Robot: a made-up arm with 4 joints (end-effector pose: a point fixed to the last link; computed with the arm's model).
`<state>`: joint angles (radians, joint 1 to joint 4).
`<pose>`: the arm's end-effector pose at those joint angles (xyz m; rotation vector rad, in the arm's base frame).
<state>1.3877 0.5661 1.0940 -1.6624</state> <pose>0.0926 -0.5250 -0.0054 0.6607 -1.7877 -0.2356</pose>
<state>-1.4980 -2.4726 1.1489 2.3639</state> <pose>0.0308 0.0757 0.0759 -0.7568 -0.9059 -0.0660</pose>
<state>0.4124 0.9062 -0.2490 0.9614</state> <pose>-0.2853 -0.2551 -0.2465 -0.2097 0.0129 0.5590</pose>
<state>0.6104 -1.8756 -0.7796 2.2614</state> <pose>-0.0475 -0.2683 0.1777 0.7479 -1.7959 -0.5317</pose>
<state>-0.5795 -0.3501 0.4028 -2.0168</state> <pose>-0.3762 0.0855 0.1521 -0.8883 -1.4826 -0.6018</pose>
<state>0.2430 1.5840 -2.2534 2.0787</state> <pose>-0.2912 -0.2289 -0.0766 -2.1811 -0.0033 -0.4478</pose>
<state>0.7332 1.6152 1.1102 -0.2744</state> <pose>-0.0627 -0.3011 -0.1763 1.2742 -1.2120 -0.4775</pose>
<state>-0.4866 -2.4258 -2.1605 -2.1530</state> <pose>-0.0726 0.0381 -0.0436 1.7402 -0.2579 -1.7829</pose>
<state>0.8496 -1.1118 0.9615 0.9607</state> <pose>-0.2891 -0.4046 0.1298 -0.8021 1.5771 -0.5421</pose>
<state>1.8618 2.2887 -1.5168 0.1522</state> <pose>0.0598 -0.1517 -0.0603 0.3867 -2.7869 1.3078</pose>
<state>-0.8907 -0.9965 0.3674 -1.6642</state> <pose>-0.2705 0.1030 0.0975 -0.6365 -0.4564 -0.9358</pose>
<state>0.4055 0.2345 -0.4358 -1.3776</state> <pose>-0.3108 -0.1868 0.0483 0.5883 -1.5292 0.7209</pose>
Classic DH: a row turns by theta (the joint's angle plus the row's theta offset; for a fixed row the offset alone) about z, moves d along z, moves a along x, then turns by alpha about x. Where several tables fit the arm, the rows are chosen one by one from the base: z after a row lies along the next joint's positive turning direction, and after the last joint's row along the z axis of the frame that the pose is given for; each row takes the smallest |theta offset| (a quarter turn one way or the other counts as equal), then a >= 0, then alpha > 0; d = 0 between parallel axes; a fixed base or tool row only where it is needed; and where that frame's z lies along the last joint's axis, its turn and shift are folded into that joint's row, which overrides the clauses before.
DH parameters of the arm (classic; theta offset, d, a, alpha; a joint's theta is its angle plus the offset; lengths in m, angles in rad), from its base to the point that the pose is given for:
joint 1: 0 -0.029 -0.312 1.5708
joint 2: 0 0.07 -0.163 1.5708
joint 3: 0 -0.035 0.002 1.5708
joint 4: 0 -0.038 0.075 1.5708
tool (fixed): 0 -0.117 0 0

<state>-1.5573 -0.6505 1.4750 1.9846</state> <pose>0.0546 0.4748 0.1111 -2.1889 -0.5967 1.3864</pose>
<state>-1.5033 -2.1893 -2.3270 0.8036</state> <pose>-0.0878 0.3220 0.1225 1.6857 -0.2701 1.1976</pose>
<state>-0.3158 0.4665 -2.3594 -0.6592</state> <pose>-0.4716 0.2074 -0.1430 0.1373 -0.5282 2.1092</pose>
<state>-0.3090 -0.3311 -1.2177 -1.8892</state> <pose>-0.3395 0.1094 0.1374 0.9616 -1.4932 0.3717</pose>
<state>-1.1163 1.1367 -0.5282 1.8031</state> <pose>-0.3306 0.2941 -0.2653 -0.1144 0.8734 -0.9930</pose>
